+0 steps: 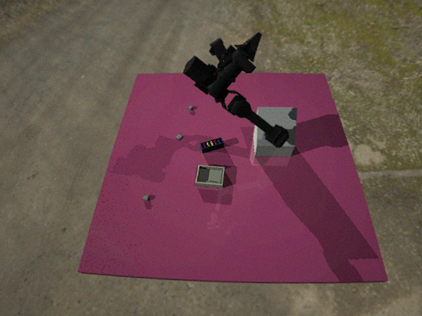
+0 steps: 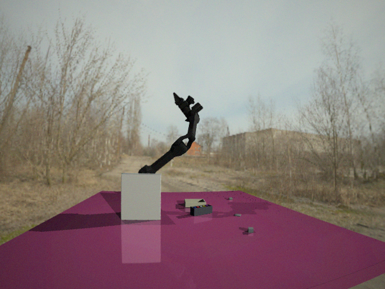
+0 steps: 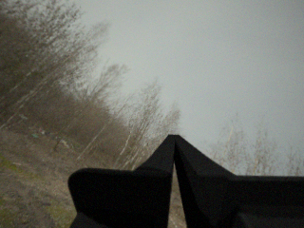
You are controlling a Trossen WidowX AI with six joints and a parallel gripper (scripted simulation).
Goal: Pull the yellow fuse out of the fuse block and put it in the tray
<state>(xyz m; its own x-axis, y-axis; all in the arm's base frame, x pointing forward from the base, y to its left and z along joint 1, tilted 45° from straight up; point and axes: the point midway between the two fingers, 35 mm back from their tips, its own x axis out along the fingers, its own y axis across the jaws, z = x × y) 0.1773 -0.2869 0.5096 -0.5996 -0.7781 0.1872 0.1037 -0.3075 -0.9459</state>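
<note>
My gripper tip is 190 mm short of the yellow fuse, 130 mm to the left of it and 710 mm above it. The rest, counted from my gripper tip: grey tray 160 mm ahead, 40 mm to the left, 730 mm below.
</note>
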